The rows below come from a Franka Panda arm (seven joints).
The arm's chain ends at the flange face. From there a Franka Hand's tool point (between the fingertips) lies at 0.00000 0.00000 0.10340 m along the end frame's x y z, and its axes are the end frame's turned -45 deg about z.
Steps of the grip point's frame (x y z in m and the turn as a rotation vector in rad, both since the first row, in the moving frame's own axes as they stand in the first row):
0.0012, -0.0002, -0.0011, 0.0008, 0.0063, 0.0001
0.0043, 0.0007, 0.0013, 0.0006, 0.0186, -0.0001
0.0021, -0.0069, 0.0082, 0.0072, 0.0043, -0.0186
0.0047, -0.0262, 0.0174, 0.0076, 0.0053, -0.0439
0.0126, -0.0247, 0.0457, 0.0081, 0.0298, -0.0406
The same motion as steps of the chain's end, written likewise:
0.0003, -0.0005, -0.0011, 0.0050, 0.0039, 0.0001
0.0022, -0.0011, 0.0013, 0.0136, 0.0127, -0.0001
-0.0032, -0.0055, 0.0082, 0.0081, -0.0021, -0.0186
-0.0150, -0.0209, 0.0174, 0.0091, -0.0016, -0.0439
-0.0101, -0.0236, 0.0457, 0.0268, 0.0153, -0.0406

